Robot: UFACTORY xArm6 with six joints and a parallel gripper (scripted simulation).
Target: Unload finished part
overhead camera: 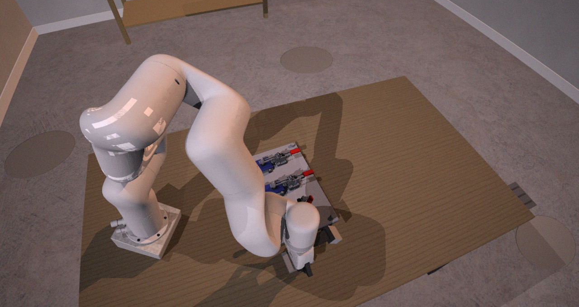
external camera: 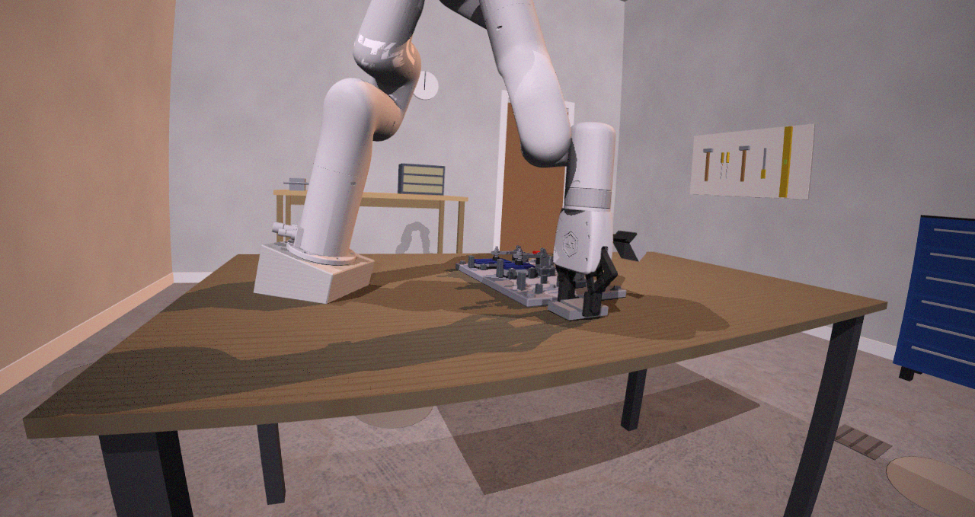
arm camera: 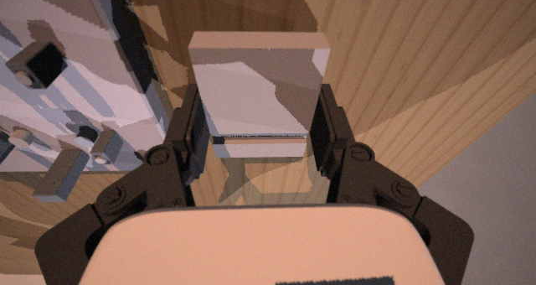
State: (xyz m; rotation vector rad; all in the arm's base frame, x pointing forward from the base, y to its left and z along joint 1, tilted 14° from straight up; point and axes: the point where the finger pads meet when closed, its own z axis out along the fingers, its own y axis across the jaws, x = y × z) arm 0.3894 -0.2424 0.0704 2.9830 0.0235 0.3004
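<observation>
My hand is 1 cm past the grey finished part and 1 cm above it. The rest, counted from my hand: blue blank (35 cm to the left); then grey fixture plate (6 cm ahead, 24 cm to the left, 2 cm below).
</observation>
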